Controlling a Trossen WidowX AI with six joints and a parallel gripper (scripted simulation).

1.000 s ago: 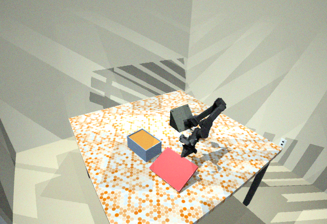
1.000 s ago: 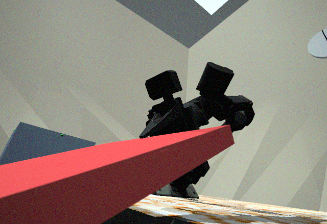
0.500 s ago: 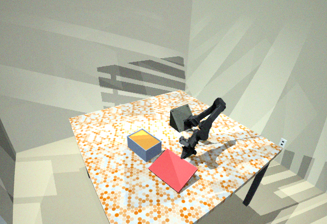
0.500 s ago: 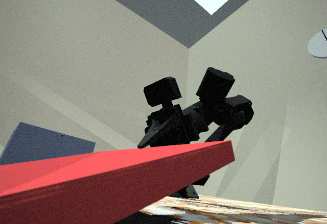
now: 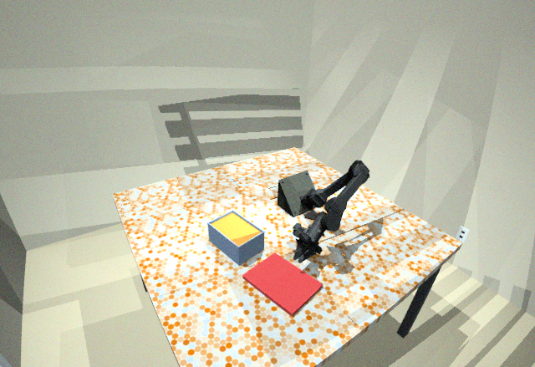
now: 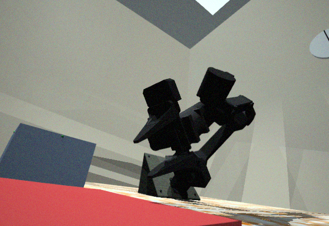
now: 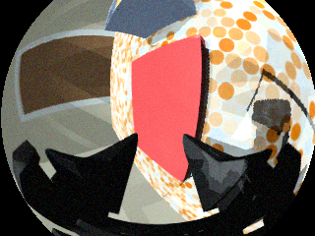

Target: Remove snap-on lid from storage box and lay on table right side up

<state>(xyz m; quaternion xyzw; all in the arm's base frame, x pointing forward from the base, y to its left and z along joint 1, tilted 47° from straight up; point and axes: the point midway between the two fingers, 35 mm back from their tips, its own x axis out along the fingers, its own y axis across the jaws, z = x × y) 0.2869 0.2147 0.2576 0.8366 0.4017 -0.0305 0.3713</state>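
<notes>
Right now the lid is 70 mm ahead of my gripper tip, 20 mm to the left of it and 40 mm below it. Round my gripper tip: blue-grey storage box (130 mm ahead, 260 mm to the right, 10 mm below).
</notes>
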